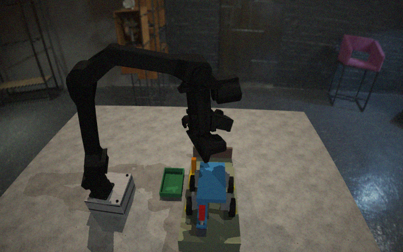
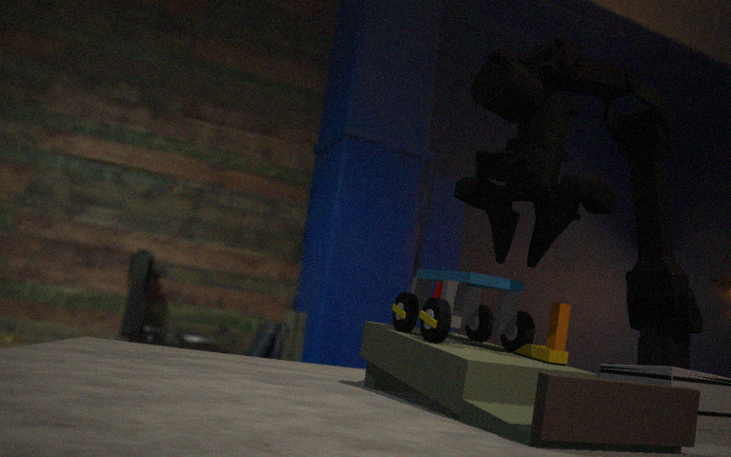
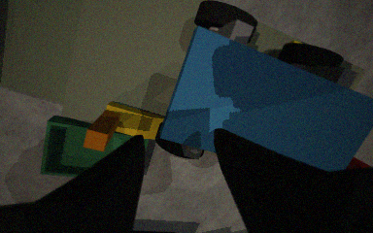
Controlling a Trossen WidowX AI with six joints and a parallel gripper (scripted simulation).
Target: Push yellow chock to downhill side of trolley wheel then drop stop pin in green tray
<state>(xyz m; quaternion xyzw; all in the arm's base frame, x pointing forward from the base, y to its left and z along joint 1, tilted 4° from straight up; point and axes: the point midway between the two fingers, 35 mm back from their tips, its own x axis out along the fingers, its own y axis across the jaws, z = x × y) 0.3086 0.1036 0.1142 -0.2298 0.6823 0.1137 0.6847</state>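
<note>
Right now the red-headed stop pin is 2 cm ahead of my gripper tip, 17 cm to the right of it and 4 cm below it. Also, from my gripper tip: trolley: 3 cm ahead, 7 cm to the right, 5 cm below; then ramp: 3 cm ahead, 7 cm to the right, 12 cm below; then yellow chock: 3 cm behind, 1 cm to the left, 8 cm below.
</note>
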